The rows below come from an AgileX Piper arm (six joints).
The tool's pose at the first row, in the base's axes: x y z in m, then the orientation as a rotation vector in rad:
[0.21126, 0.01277, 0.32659, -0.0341, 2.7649, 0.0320]
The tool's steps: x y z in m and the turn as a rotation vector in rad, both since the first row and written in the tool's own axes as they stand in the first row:
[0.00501, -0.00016, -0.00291, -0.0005, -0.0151, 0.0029]
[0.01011, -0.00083, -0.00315, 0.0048, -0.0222, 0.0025]
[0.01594, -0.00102, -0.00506, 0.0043, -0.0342, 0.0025]
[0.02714, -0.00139, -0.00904, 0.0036, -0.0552, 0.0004]
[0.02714, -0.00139, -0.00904, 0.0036, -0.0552, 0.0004]
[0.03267, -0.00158, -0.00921, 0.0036, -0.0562, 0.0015]
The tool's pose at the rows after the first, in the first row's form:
[0.20554, 0.01243, 0.32745, -0.0299, 2.7499, 0.0336]
[0.20073, 0.01166, 0.32579, -0.0289, 2.7428, 0.0262]
[0.19461, 0.01130, 0.32542, -0.0287, 2.7308, 0.0270]
[0.18275, 0.01061, 0.32499, -0.0312, 2.7097, 0.0277]
[0.18275, 0.01061, 0.32499, -0.0312, 2.7097, 0.0277]
[0.17755, 0.01030, 0.32311, -0.0297, 2.7088, 0.0279]

